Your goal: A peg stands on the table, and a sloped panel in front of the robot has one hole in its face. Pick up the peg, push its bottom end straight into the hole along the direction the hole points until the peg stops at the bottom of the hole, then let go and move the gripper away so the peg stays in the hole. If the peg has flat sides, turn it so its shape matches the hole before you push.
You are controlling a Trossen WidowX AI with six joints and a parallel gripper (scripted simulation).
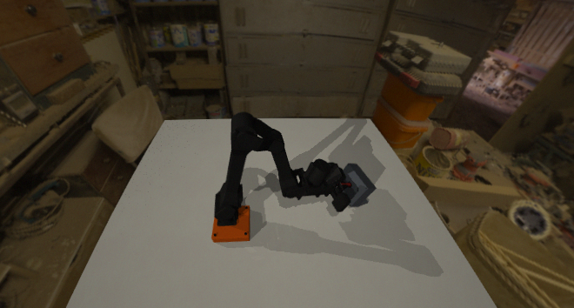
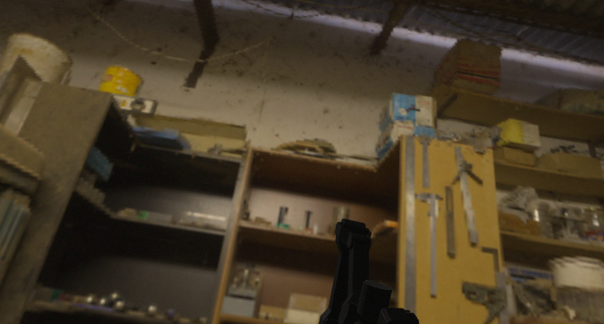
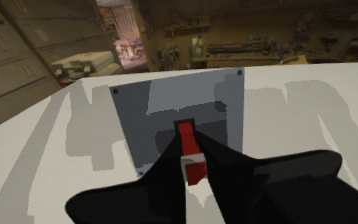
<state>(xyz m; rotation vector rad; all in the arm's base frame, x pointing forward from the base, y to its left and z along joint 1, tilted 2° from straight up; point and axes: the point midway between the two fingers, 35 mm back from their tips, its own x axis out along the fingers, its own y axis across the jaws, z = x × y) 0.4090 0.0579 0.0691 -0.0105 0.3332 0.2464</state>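
Now: gripper tip 20 mm past the red peg. The rest, counted from my gripper tip: dark sloped panel (40 mm ahead, 20 mm below, 10 mm to the left).
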